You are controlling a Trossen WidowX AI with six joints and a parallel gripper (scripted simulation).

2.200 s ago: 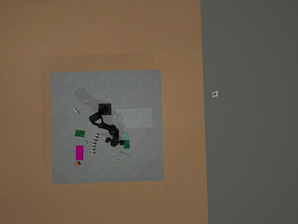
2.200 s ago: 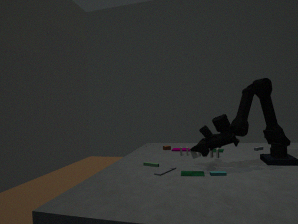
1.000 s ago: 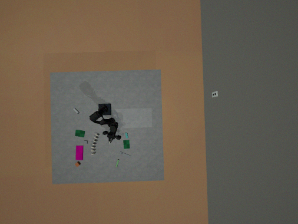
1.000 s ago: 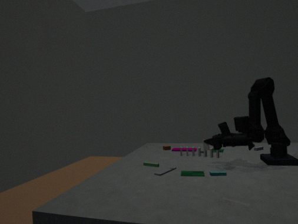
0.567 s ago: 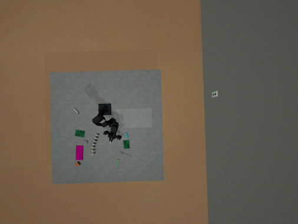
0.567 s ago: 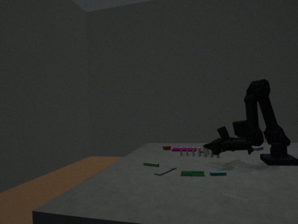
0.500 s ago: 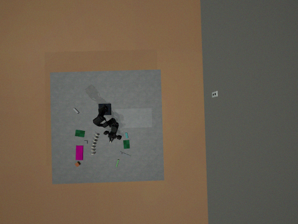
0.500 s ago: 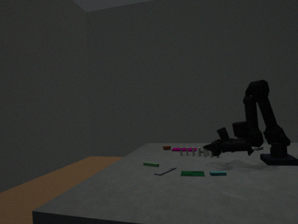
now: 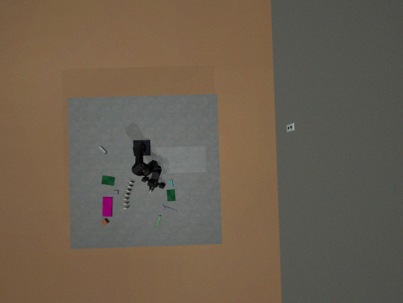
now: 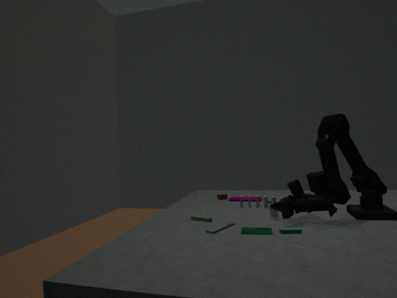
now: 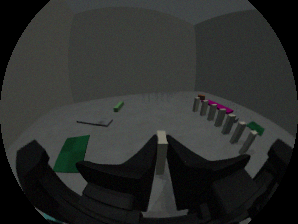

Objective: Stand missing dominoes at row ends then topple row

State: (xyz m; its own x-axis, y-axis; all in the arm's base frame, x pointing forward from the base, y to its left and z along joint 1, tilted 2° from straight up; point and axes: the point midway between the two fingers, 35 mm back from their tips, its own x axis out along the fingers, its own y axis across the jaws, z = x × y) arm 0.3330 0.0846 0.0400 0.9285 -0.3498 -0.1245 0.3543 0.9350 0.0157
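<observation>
The thin grey bar lies 17 cm ahead of my gripper tip, 14 cm to the left of it and 5 cm below it. The rest, counted from my gripper tip: green bar 26 cm ahead, 6 cm to the left, 4 cm below.
</observation>
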